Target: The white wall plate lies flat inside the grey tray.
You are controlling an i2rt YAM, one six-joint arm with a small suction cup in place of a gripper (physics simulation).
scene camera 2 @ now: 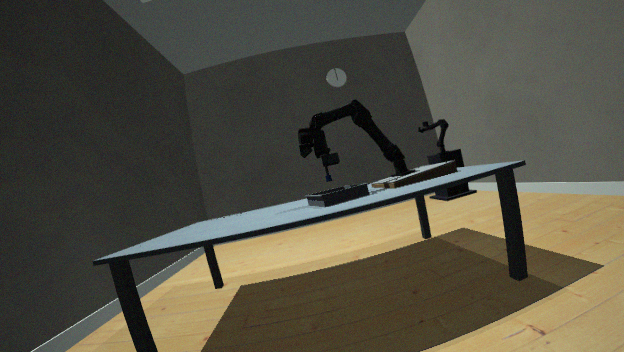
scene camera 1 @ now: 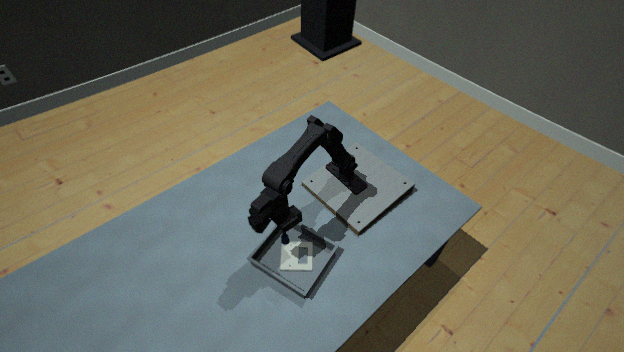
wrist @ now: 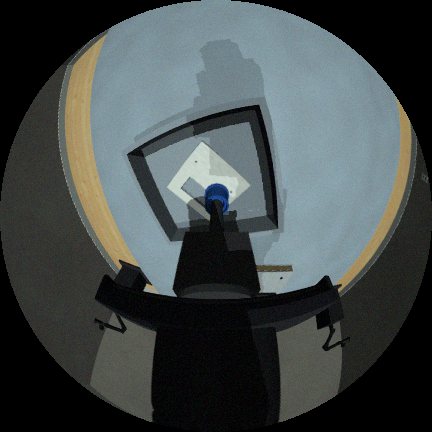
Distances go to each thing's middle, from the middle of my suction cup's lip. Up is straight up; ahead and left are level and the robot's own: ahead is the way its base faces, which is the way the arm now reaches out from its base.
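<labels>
There is a white wall plate [scene camera 1: 289,254], which I find 3 cm to the left of my suction cup, 3 cm behind it and 10 cm below it. The grey tray [scene camera 1: 266,257] is 1 cm behind my suction cup and 3 cm to the left of it, and it sits 8 cm below it.
</labels>
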